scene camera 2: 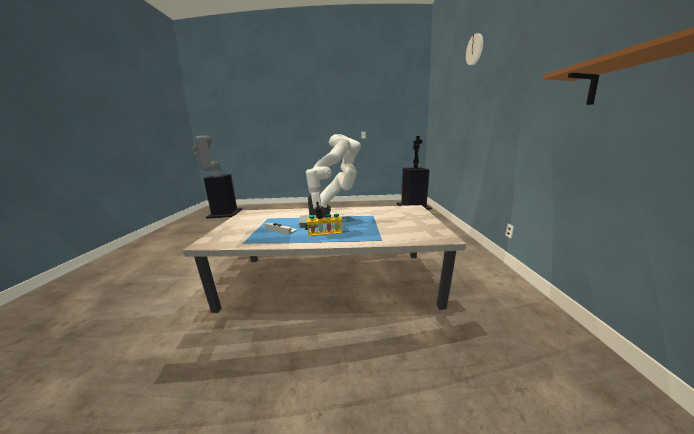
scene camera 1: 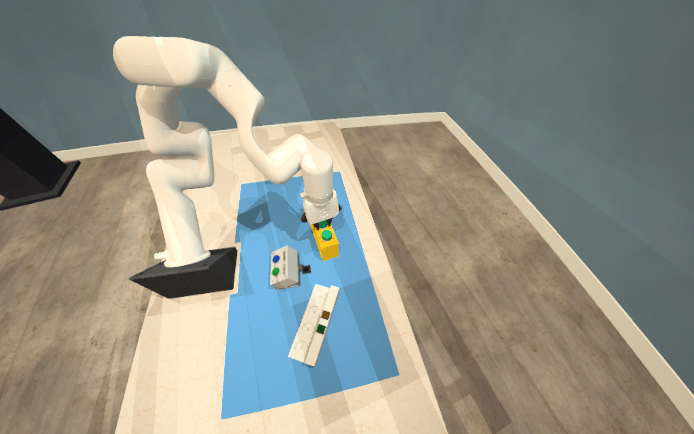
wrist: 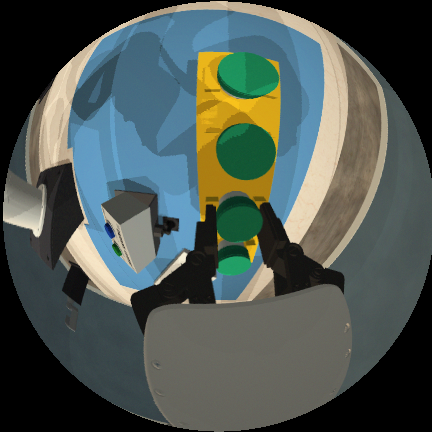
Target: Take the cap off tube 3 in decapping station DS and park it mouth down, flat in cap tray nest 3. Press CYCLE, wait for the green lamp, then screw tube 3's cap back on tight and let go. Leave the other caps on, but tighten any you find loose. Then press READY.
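Frame: origin at the arm's base, x down, y ahead, z right, level; centimetres.
Seen in the pictures: gripper, between the fingertips: [scene camera 2: 319, 217] [scene camera 1: 322, 224] [wrist: 236, 216]; arm's base, origin of its link: [scene camera 1: 188, 259] [wrist: 38, 209].
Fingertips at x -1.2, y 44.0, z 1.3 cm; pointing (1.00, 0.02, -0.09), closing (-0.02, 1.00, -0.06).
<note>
Pixels of each thing's top centre, then the offset from my fingertips to it. "*": a spot on its surface instead. Level surfaces: height alone.
- yellow decapping station, centre of its top: [wrist: 238, 181] [scene camera 1: 320, 219] [scene camera 2: 324, 217] dx +0.3, dy -0.1, dz -2.9 cm
- far cap, centre of its top: [wrist: 249, 70] dx -1.5, dy -0.3, dz -10.7 cm
- end cap, centre of its top: [wrist: 233, 266] [scene camera 1: 326, 233] dx -1.5, dy +0.0, dz +4.9 cm
- green cap, centre of its top: [wrist: 239, 225] dx -1.5, dy -0.1, dz -0.3 cm
- white cap tray, centre of its top: [scene camera 1: 314, 318] [scene camera 2: 280, 222] dx +5.3, dy -10.7, dz +27.2 cm
- brown square, a spot on its surface: [scene camera 1: 326, 314] * dx +5.3, dy -7.0, dz +27.2 cm
- dark green square, a spot on its surface: [scene camera 1: 320, 328] * dx +5.3, dy -9.7, dz +30.3 cm
- grey button box, centre of its top: [wrist: 119, 251] [scene camera 1: 281, 261] [scene camera 2: 308, 214] dx +2.2, dy -15.9, dz +8.1 cm
- blue button, centre of its top: [wrist: 107, 234] [scene camera 1: 275, 257] dx +3.1, dy -17.7, dz +5.5 cm
- green button, centre of its top: [wrist: 115, 253] [scene camera 1: 275, 270] dx +3.1, dy -18.5, dz +9.9 cm
- small black part, a spot on its surface: [wrist: 171, 224] [scene camera 1: 307, 268] * dx +10.1, dy -8.9, dz +9.1 cm
- blue mat, height of its surface: dx +10.6 cm
The yellow decapping station [scene camera 1: 329, 251] [scene camera 2: 324, 233] [wrist: 207, 167] holds a row of upright tubes with green caps. In the wrist view, a far cap [wrist: 248, 75], another cap [wrist: 246, 151] and an end cap [wrist: 234, 264] sit on their tubes. My gripper [scene camera 1: 322, 225] [wrist: 236, 216] points down with its fingers shut on the green cap [wrist: 239, 220] second from the cap-tray end, over its tube. The white cap tray [scene camera 1: 333, 296] [scene camera 2: 287, 230] has bare round nests, with a brown square [scene camera 1: 326, 314] and a dark green square [scene camera 1: 320, 328] on its raised strip. Tube numbers are not readable.
A grey button box [scene camera 1: 291, 268] [wrist: 138, 235] stands beside the station, with a blue button [scene camera 1: 276, 258] [wrist: 109, 230] and a green button [scene camera 1: 275, 271] [wrist: 116, 249]. A small black part [scene camera 1: 306, 269] [wrist: 171, 224] sticks out toward the station side. All stand on the blue mat [scene camera 1: 255, 368].
</note>
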